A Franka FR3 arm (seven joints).
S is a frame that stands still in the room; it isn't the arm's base.
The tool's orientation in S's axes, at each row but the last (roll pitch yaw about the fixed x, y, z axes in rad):
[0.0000 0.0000 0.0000]
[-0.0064 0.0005 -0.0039]
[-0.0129 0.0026 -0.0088]
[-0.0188 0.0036 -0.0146]
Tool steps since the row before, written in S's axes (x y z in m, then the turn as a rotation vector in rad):
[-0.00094 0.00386 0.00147 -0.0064 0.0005 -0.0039]
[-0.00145 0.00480 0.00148 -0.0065 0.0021 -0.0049]
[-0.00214 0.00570 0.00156 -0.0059 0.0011 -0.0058]
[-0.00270 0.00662 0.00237 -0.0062 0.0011 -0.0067]
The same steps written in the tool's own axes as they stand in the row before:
[-0.00094 0.00386 0.00147 -0.0064 0.0005 -0.0039]
[-0.00147 0.00478 0.00151 -0.0065 0.0021 -0.0049]
[-0.00219 0.00566 0.00163 -0.0059 0.0011 -0.0058]
[-0.00280 0.00653 0.00248 -0.0062 0.0011 -0.0067]

